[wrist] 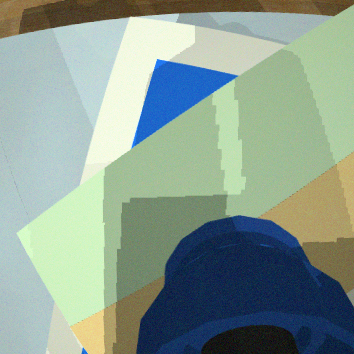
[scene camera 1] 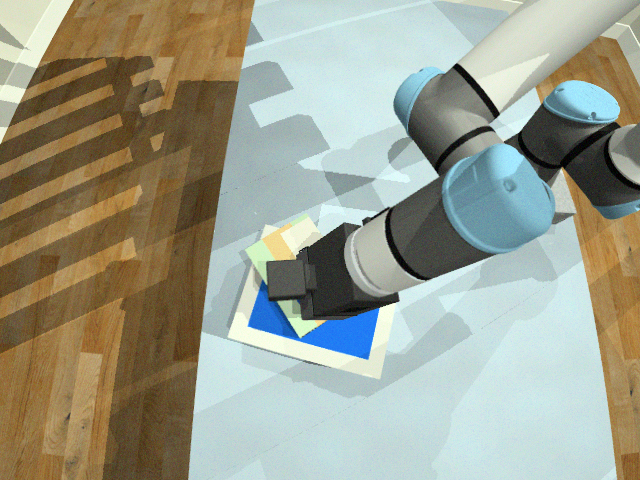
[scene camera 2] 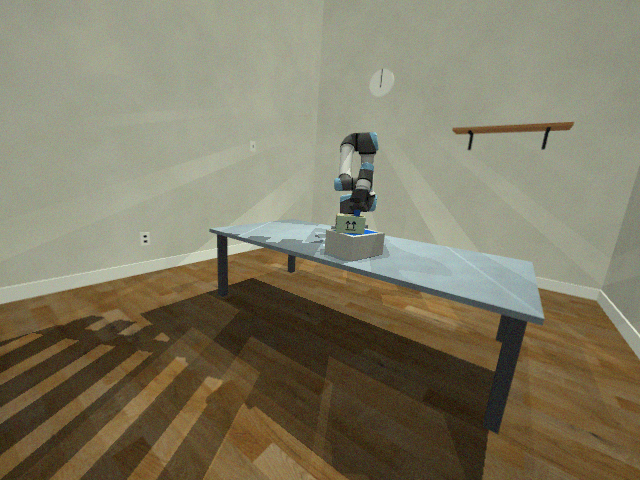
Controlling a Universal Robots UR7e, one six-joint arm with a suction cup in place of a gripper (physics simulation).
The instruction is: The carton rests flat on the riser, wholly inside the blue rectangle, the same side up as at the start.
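Places are measured from the arm's base along level axes (x ahead, y left, z up), in metres.
Pixels of known places: hand, tool point: [wrist: 228,242] [scene camera 2: 356,217].
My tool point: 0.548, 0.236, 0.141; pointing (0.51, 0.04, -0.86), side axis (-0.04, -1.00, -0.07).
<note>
Ahead of a thing's pixels: the offset from my tool point to its top centre, as dx, dy, dz. Level surfaces: height alone.
The carton @(-0.008, -0.033, +0.007) [scene camera 1: 276,246] [scene camera 2: 351,224] [wrist: 175,170], pale green with a tan tape band, is upright, arrows pointing up on its side. It is at the top of the grey-white riser @(-0.031, -0.005, -0.079) [scene camera 1: 310,351] [scene camera 2: 356,249] [wrist: 122,100]; whether a thin gap lies beneath is unclear. It is turned askew to the blue rectangle @(-0.031, -0.005, -0.079) [scene camera 1: 346,341] [wrist: 175,95] and reaches past its edge; one corner shows beyond the riser's rim. My blue suction cup [scene camera 2: 356,212] [wrist: 250,280] is against the carton's top and holds it. The wrist hides the cup and part of the carton in scene camera 1.
The riser stands on the pale blue table @(dz -0.199) [scene camera 1: 413,413] [scene camera 2: 454,268], near its long edge beside the wood floor. The arm reaches over the carton from the upper right in scene camera 1. A grey block [scene camera 1: 563,201] shows partly behind the arm.
</note>
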